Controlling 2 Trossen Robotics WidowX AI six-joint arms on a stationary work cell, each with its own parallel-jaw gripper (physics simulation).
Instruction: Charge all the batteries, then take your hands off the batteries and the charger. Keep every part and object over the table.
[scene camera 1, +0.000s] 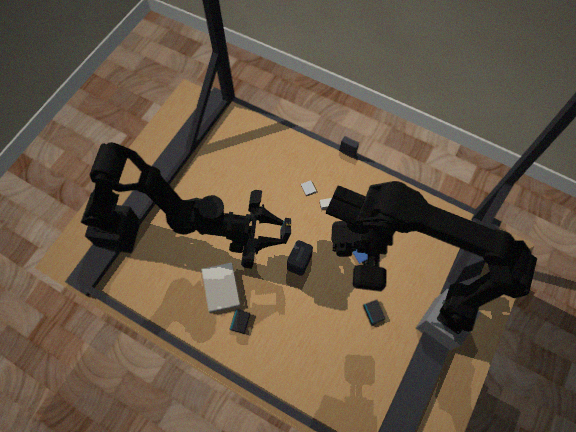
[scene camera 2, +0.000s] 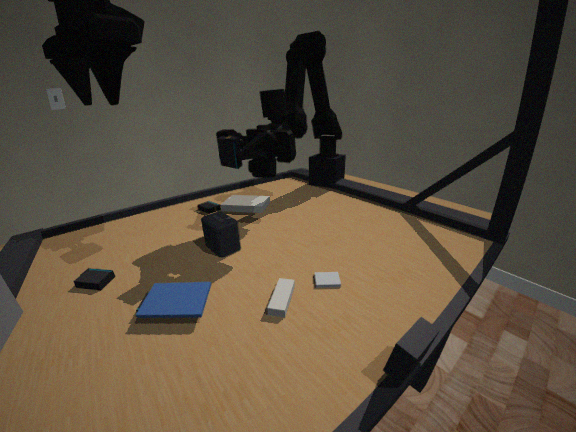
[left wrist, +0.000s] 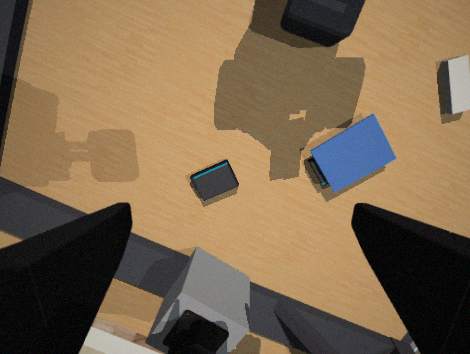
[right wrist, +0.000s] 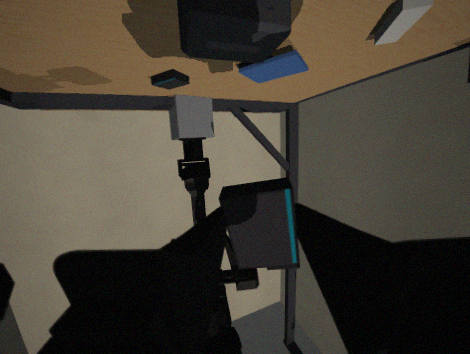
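Seen in the pictures: left gripper, fingertip midpoint: (scene camera 1: 362, 260) (scene camera 2: 100, 105) (left wrist: 244, 213); right gripper, fingertip midpoint: (scene camera 1: 286, 233) (scene camera 2: 228, 157) (right wrist: 259, 211); left arm's base, origin of the base link: (scene camera 1: 454, 316) (left wrist: 195, 336) (right wrist: 192, 138); right arm's base, origin of the base link: (scene camera 1: 107, 221) (scene camera 2: 327, 155).
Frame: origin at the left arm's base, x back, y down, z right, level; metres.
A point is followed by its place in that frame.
Observation:
The black charger (scene camera 1: 300, 257) {x -0.400, y 0.043, z -0.098 m} (scene camera 2: 221, 235) {x -0.399, y 0.061, z -0.052 m} (left wrist: 324, 17) {x -0.393, y 0.043, z -0.085 m} (right wrist: 235, 30) {x -0.423, y 0.043, z -0.100 m} stands upright on the table. My right gripper (scene camera 1: 286, 225) {x -0.443, y -0.071, z -0.100 m} (right wrist: 259, 211) {x -0.443, y -0.071, z -0.100 m} is shut on a dark battery with a teal stripe (scene camera 2: 230, 151) {x -0.444, y -0.083, z -0.090 m} (right wrist: 265, 240) {x -0.452, y -0.086, z -0.103 m}, held above the table. My left gripper (scene camera 2: 101, 104) {x -0.249, y -0.180, z -0.084 m} (left wrist: 244, 213) {x -0.249, y -0.180, z -0.084 m} is open and empty, high above the table. One loose battery (scene camera 1: 375, 312) {x -0.159, y 0.093, z -0.084 m} (scene camera 2: 94, 279) {x -0.166, y 0.093, z -0.069 m} (left wrist: 215, 180) {x -0.164, y 0.093, z -0.084 m} (right wrist: 170, 79) {x -0.186, y 0.093, z -0.089 m} lies flat. Another battery (scene camera 1: 241, 321) {x -0.424, y 0.094, z -0.321 m} (scene camera 2: 209, 206) {x -0.427, y 0.093, z -0.307 m} lies by the large white box. A dark piece with teal (left wrist: 317, 172) {x -0.252, y 0.093, z 0.027 m} pokes out from under a blue slab (left wrist: 354, 152) {x -0.301, y 0.088, z 0.049 m}, mostly hidden.
The blue slab (scene camera 1: 360, 256) {x -0.279, y 0.087, z 0.018 m} (scene camera 2: 175, 300) {x -0.297, y 0.088, z 0.057 m} (right wrist: 274, 67) {x -0.310, y 0.088, z 0.041 m} lies partly below my left arm in scene camera 1. The white box (scene camera 1: 221, 290) {x -0.519, y 0.088, z -0.291 m} (scene camera 2: 245, 204) {x -0.516, y 0.088, z -0.252 m}, a small white block (scene camera 1: 309, 188) {x -0.520, y 0.102, z 0.105 m} (scene camera 2: 327, 280) {x -0.521, y 0.102, z 0.111 m} and a longer white block (scene camera 1: 325, 203) {x -0.452, y 0.094, z 0.091 m} (scene camera 2: 281, 297) {x -0.436, y 0.094, z 0.116 m} lie on the table. A dark block (scene camera 1: 349, 146) {x -0.498, y 0.057, z 0.272 m} (scene camera 2: 410, 345) {x -0.487, y 0.051, z 0.285 m} stands at the frame rail.

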